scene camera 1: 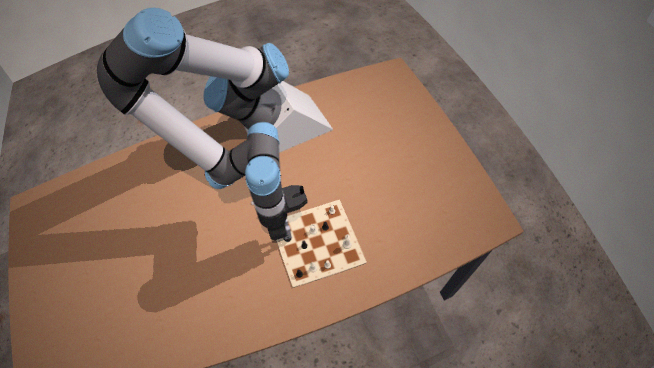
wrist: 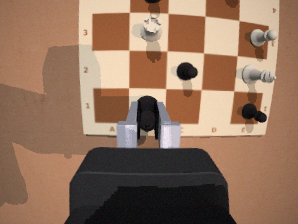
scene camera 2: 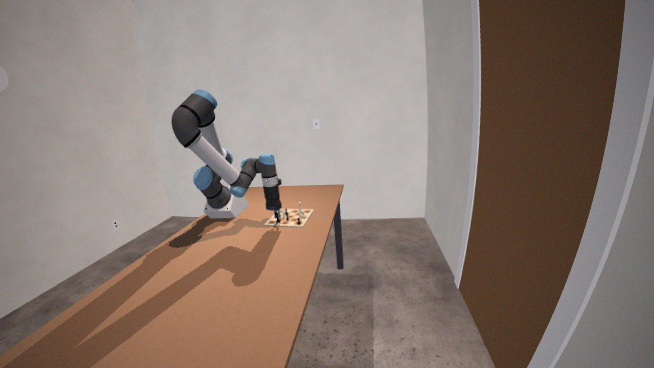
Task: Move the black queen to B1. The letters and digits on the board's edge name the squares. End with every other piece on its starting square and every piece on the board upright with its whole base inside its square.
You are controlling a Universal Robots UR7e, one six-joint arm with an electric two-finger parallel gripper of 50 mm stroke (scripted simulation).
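Observation:
Visible in the pictures: a chessboard and my gripper.

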